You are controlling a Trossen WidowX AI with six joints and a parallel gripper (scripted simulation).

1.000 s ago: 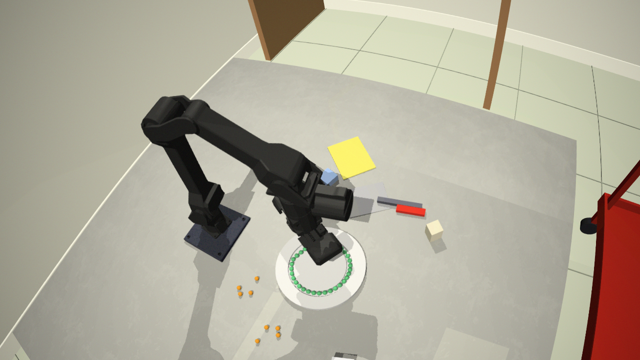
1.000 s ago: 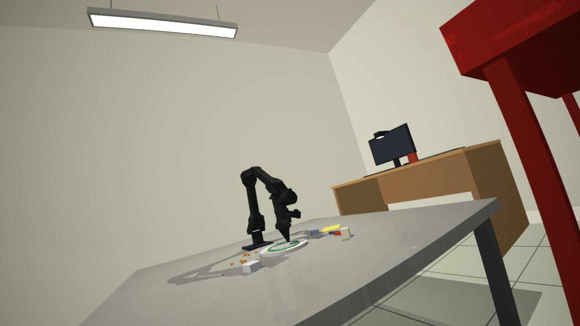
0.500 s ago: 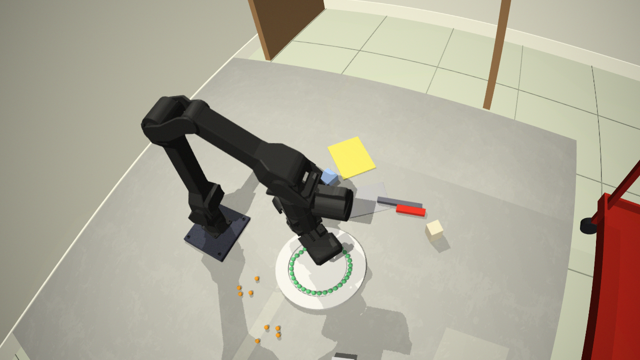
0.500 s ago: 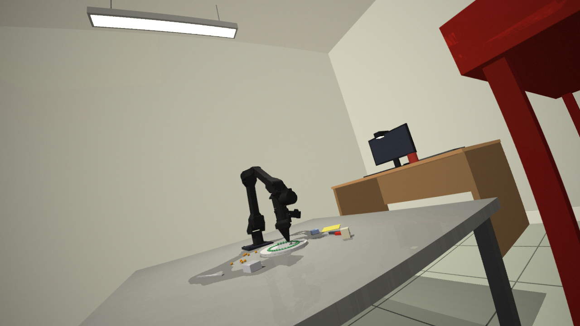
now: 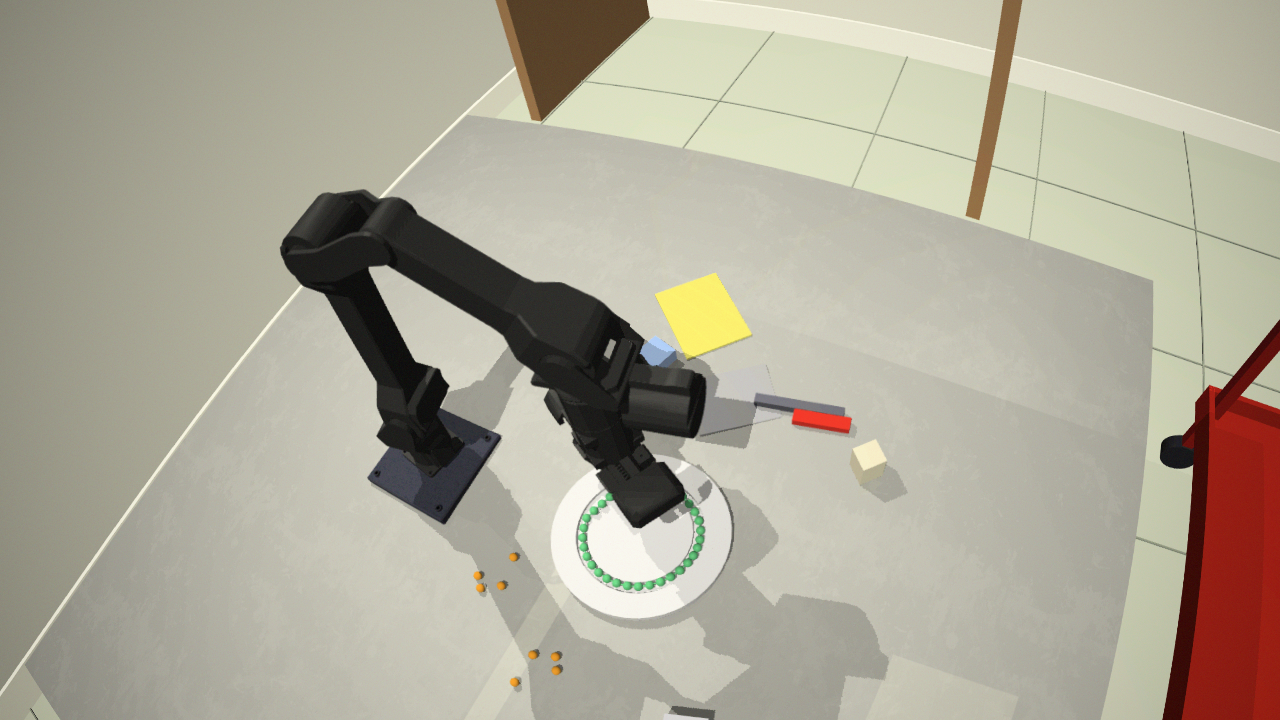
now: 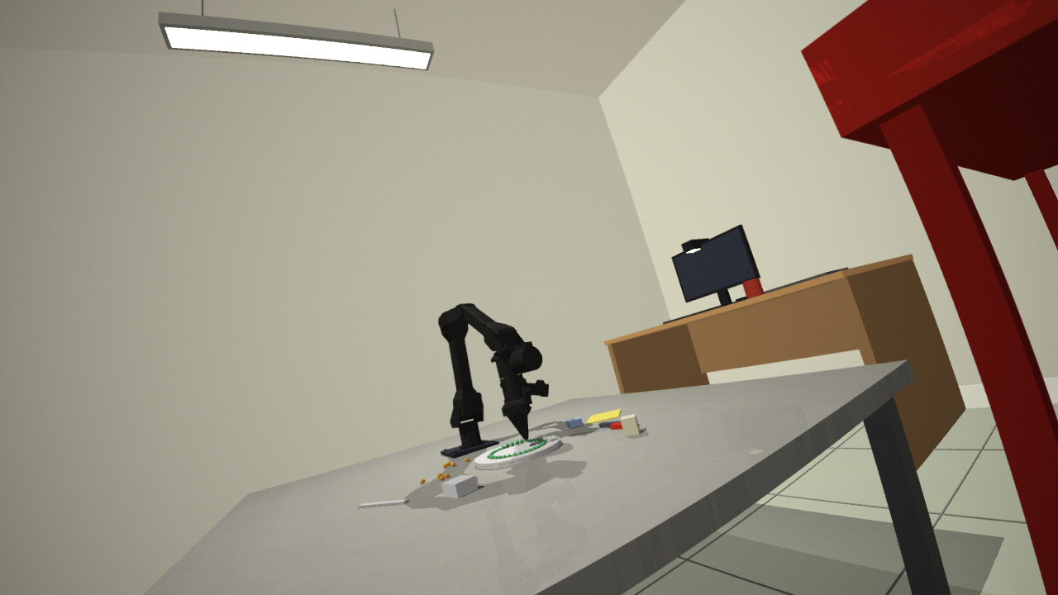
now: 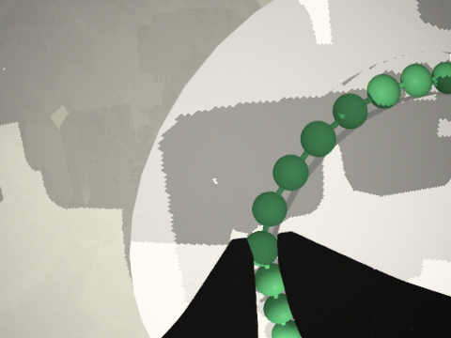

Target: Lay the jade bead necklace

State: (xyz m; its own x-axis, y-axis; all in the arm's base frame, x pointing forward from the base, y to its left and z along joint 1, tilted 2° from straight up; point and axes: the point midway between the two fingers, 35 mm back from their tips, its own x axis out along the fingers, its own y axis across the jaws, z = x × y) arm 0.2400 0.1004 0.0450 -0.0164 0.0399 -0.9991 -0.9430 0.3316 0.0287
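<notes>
The inner disc is 5 cm ahead of my gripper tip, 4 cm to the right of it and 1 cm below it. Round my gripper tip: blue cube: 8 cm behind, 16 cm to the left, 1 cm below; grey sheet: 3 cm ahead, 17 cm to the left, 2 cm below; bead board: 5 cm ahead, 4 cm to the right, 2 cm below.
</notes>
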